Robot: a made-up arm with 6 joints. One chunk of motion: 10 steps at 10 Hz.
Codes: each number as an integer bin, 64 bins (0 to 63) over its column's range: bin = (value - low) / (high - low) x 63, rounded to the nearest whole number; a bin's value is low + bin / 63 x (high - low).
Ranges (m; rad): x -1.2..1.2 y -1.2..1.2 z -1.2..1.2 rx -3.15..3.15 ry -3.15..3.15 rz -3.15..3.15
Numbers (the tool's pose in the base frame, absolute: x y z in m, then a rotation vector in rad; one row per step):
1: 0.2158 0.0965 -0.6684 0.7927 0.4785 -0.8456
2: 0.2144 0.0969 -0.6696 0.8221 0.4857 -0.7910
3: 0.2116 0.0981 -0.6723 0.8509 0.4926 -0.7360
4: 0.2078 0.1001 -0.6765 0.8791 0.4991 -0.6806
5: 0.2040 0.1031 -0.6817 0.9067 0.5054 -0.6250
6: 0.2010 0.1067 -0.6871 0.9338 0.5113 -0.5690
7: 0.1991 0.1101 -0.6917 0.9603 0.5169 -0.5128
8: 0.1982 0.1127 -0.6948 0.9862 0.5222 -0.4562
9: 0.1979 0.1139 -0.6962 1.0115 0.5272 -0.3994
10: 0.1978 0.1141 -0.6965 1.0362 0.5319 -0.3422
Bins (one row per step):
1: 37 34 14 39 36 23
2: 37 34 14 40 36 24
3: 37 34 14 40 36 24
4: 37 34 14 40 36 25
5: 37 34 14 41 37 25
6: 37 34 13 41 37 26
7: 37 34 13 41 37 26
8: 37 34 13 41 37 27
9: 37 34 13 42 37 28
10: 37 34 13 42 37 28

